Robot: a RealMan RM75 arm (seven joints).
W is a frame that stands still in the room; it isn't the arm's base.
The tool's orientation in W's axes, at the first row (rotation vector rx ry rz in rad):
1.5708 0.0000 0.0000
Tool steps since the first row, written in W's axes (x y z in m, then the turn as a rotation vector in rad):
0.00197 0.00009 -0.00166 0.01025 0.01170 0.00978
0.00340 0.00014 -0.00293 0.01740 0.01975 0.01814
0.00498 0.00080 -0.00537 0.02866 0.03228 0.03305
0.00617 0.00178 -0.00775 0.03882 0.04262 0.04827
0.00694 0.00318 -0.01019 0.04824 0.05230 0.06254
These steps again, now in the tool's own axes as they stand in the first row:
0.00197 -0.00166 -0.00009 0.01025 0.00978 -0.01170
0.00340 -0.00293 -0.00014 0.01740 0.01814 -0.01975
0.00498 -0.00537 -0.00080 0.02866 0.03305 -0.03228
0.00617 -0.00775 -0.00178 0.03882 0.04827 -0.04262
0.00694 -0.01019 -0.00318 0.04824 0.06254 -0.05230

